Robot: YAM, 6 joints.
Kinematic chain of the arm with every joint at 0, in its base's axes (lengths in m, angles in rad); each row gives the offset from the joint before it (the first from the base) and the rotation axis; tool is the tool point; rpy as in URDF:
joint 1: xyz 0 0 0.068 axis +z
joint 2: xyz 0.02 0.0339 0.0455 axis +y
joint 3: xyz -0.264 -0.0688 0 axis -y
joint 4: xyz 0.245 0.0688 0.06 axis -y
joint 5: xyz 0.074 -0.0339 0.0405 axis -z
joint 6: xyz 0.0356 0 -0.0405 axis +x
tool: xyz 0 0 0 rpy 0 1.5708 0
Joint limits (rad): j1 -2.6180..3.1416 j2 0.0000..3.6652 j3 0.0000..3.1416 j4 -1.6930..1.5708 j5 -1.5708..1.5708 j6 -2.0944..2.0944
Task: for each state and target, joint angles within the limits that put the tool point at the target. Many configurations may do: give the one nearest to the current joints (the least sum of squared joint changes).
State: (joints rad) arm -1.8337 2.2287 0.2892 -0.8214 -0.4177 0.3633
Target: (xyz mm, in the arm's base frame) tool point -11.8 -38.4 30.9
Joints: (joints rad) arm -2.0583 2.2646 0.2648 -0.7868 -0.2140 0.3633
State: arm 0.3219 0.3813 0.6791 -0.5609 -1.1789 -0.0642
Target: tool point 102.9 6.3 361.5
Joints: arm -0.2451 0.5300 0.8319 -0.4736 -1.0616 -0.0642
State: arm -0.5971 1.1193 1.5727 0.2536 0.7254 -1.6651
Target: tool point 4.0 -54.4 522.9
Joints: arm -0.9395 0.6389 1.2389 0.1424 0.9460 -1.6651
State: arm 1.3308 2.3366 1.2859 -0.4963 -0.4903 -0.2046
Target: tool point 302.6 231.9 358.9
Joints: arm 0.6129 1.6577 1.5767 -0.4936 -0.4544 -0.2046
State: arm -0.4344 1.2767 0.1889 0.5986 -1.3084 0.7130
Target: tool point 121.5 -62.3 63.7
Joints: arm -0.7198 1.5340 0.0248 0.5137 -1.2050 0.7130
